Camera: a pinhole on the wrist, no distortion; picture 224 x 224 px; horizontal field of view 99.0 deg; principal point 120.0 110.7 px. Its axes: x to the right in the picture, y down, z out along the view. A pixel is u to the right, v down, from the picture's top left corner.
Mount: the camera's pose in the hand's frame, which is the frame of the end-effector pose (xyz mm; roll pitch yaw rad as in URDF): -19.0 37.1 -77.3 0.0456 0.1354 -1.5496
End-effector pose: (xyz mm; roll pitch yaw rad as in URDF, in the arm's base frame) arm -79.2 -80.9 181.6 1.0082 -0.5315 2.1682
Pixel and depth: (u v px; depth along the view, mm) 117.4 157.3 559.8
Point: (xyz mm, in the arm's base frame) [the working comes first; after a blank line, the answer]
In the camera's frame: -15.2 272.7 559.8

231.8 219.3 509.2
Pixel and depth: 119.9 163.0 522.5
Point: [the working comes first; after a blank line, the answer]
In the camera's frame: -0.5 285.7 522.5

193.8 226.3 492.3
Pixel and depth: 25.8 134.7 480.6
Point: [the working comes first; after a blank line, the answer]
In the camera's frame: -473.3 120.6 480.6

196.2 -201.9 755.3
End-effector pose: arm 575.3 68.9 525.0 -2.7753 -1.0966 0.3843
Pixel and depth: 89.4 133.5 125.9
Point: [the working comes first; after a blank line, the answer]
In the camera's frame: -40.3 30.0 125.9

650.7 59.5 496.3
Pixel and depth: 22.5 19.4 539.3
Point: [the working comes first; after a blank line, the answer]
In the camera's frame: -549.7 -514.7 539.3

980.8 -75.3 -278.3
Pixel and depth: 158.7 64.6 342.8
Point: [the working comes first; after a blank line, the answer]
In the camera's frame: 138.7 -165.2 342.8

546.0 298.5 274.7
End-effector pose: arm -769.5 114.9 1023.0 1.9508 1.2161 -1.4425
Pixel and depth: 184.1 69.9 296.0
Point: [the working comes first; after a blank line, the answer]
In the camera's frame: 198.4 -126.3 296.0

-901.5 392.8 1078.4
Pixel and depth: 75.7 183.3 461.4
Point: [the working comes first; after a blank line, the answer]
In the camera's frame: -213.7 350.2 461.4

-1214.4 -69.2 742.6
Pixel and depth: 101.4 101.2 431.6
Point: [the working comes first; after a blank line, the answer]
In the camera's frame: -83.9 -42.9 431.6

-1135.7 168.8 1073.3
